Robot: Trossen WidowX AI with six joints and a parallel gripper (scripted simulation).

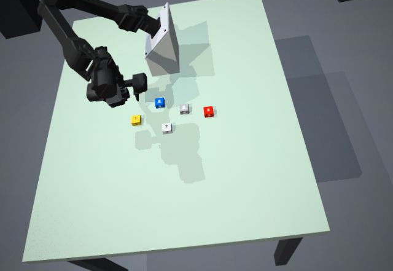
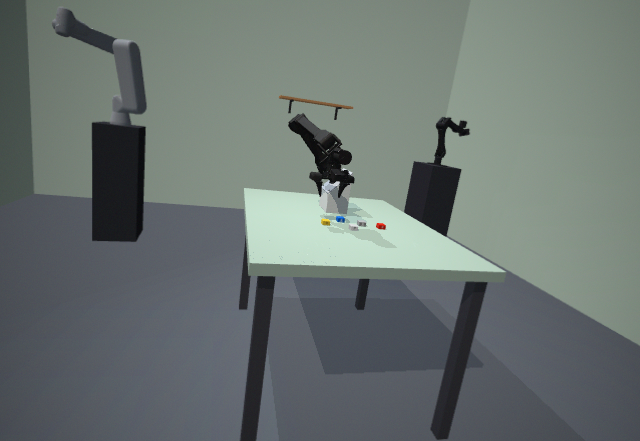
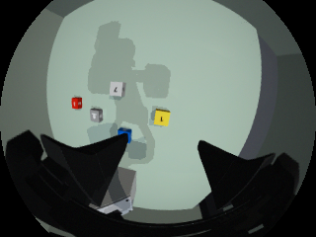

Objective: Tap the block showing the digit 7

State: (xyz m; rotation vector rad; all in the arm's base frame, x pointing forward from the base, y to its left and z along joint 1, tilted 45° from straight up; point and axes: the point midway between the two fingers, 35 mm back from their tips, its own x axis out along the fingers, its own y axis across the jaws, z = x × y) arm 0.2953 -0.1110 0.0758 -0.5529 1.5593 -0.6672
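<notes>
Right now the white block is 110 mm to the left of my gripper tip, 110 mm below it and 50 mm ahead of it. Round my gripper tip: grey block: 180 mm to the left, 110 mm below, 10 mm behind; yellow block: 110 mm below, 10 mm behind; blue block: 110 mm below, 90 mm to the left, 60 mm behind.
</notes>
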